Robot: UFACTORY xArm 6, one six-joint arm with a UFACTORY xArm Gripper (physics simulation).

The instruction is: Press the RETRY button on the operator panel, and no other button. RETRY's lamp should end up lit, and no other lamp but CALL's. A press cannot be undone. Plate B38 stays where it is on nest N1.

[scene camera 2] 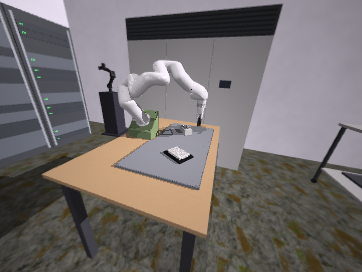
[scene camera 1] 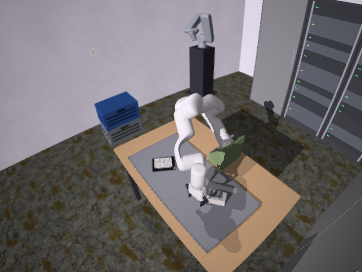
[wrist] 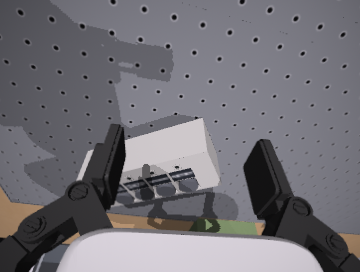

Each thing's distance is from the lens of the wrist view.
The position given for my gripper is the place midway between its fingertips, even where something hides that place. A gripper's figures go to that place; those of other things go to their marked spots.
my gripper (wrist: 189, 146): 0.14 m
operator panel (wrist: 184, 151): 0.22 m
